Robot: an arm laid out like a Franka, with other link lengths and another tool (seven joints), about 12 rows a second.
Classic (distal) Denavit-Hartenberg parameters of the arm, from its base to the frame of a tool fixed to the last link. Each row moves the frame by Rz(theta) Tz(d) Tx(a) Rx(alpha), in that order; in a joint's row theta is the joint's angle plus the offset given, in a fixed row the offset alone. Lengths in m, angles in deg.
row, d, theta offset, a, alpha
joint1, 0.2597, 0, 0, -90
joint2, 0, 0, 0, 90
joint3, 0.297, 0, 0.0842, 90
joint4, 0, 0, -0.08, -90
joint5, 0.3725, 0, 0, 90
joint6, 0, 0, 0.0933, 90
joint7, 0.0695, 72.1, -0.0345, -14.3
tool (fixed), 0.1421, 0, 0, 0
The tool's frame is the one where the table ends.
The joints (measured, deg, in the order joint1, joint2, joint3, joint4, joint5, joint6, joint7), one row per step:
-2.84, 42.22, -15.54, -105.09, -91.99, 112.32, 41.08
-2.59, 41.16, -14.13, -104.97, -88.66, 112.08, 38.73
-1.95, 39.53, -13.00, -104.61, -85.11, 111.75, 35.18
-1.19, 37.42, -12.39, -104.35, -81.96, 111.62, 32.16
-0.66, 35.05, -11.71, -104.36, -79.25, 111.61, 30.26
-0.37, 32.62, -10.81, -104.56, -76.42, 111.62, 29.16
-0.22, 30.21, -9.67, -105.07, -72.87, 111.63, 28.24
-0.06, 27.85, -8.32, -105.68, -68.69, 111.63, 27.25
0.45, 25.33, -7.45, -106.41, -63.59, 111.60, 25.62
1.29, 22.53, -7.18, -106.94, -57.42, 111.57, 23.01
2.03, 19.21, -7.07, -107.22, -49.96, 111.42, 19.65
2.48, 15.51, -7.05, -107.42, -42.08, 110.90, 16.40
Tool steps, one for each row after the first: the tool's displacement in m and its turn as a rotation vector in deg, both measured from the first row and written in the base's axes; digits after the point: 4 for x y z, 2 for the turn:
0.0043, 0.0176, 0.0023, 2.42, 0.23, -1.18
0.0122, 0.0363, 0.0131, 4.80, 0.88, -2.00
0.0203, 0.0517, 0.0294, 6.96, 0.76, -2.57
0.0272, 0.0661, 0.0461, 9.12, -0.33, -2.98
0.0321, 0.0811, 0.0609, 11.58, -2.07, -3.57
0.0337, 0.0988, 0.0719, 14.75, -3.76, -4.59
0.0341, 0.1202, 0.0805, 18.52, -5.26, -5.72
0.0319, 0.1425, 0.0899, 22.83, -6.29, -7.20
0.0291, 0.1650, 0.1032, 27.90, -7.04, -8.86
0.0261, 0.1886, 0.1218, 34.21, -8.05, -10.73
0.0218, 0.2107, 0.1448, 41.05, -9.56, -12.76

